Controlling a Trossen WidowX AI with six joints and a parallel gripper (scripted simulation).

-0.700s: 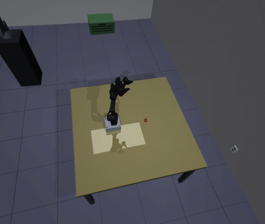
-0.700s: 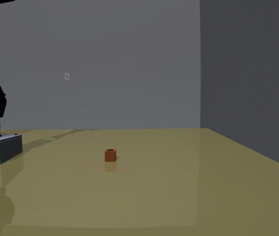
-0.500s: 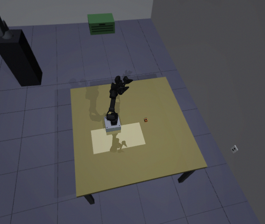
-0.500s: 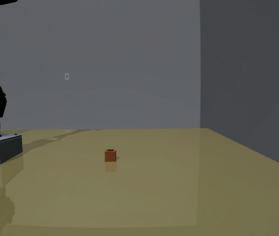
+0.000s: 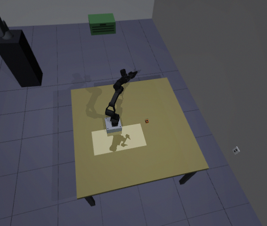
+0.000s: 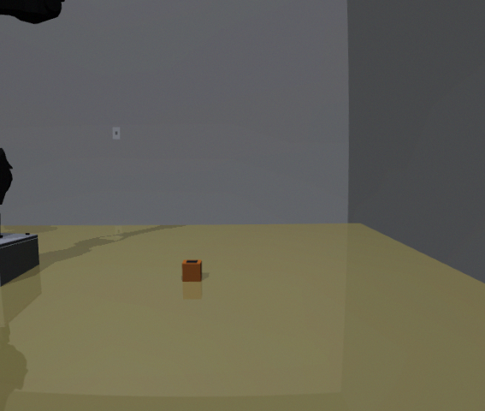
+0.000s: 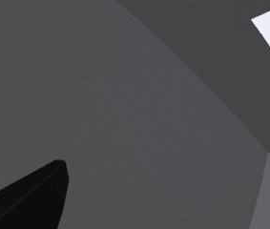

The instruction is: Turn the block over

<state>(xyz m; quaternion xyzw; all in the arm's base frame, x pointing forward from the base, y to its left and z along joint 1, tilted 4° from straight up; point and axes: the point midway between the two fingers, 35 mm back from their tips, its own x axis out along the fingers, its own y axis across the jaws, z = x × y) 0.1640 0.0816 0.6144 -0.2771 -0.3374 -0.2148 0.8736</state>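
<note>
Now: gripper tip 170 mm short of the block, 100 mm to the left of it and 670 mm above it.
</note>
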